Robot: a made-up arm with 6 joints.
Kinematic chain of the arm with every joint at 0, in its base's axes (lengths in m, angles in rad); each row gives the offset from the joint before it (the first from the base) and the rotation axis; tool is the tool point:
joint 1: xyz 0 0 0.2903 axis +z
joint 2: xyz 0 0 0 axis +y
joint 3: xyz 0 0 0.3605 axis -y
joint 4: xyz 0 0 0 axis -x
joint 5: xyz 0.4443 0 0 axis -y
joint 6: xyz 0 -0.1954 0 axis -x
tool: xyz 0 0 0
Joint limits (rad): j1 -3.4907..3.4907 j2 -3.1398..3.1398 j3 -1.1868..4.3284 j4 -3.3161..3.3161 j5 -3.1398..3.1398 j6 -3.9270..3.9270
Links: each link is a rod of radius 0.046 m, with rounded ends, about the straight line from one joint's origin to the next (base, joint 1, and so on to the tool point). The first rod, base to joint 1, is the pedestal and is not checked.
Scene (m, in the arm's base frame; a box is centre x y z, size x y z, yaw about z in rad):
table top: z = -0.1
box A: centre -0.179 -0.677 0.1 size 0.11 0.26 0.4 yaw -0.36
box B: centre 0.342 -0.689 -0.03 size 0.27 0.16 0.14 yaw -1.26
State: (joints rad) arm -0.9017 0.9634 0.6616 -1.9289 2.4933 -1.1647
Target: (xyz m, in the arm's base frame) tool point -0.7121 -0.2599 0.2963
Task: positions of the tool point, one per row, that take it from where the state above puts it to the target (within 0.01 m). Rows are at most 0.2 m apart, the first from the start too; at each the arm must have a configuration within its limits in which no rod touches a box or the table.
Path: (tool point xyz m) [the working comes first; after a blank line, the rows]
Joints at the target: -2.7586 1.0247 1.0528 -1.4423 2.4933 -1.1647
Straight joint move there: touches box A.

1: 0.3370 -0.5989 0.2537
2: 0.1761 -0.6761 0.3214
3: -0.0014 -0.7032 0.3918
4: -0.1790 -0.6770 0.4641
5: -0.3446 -0.6306 0.4234
6: -0.4958 -0.5419 0.3817
7: -0.6213 -0.4157 0.3393
8: -0.7121 -0.2599 0.2963

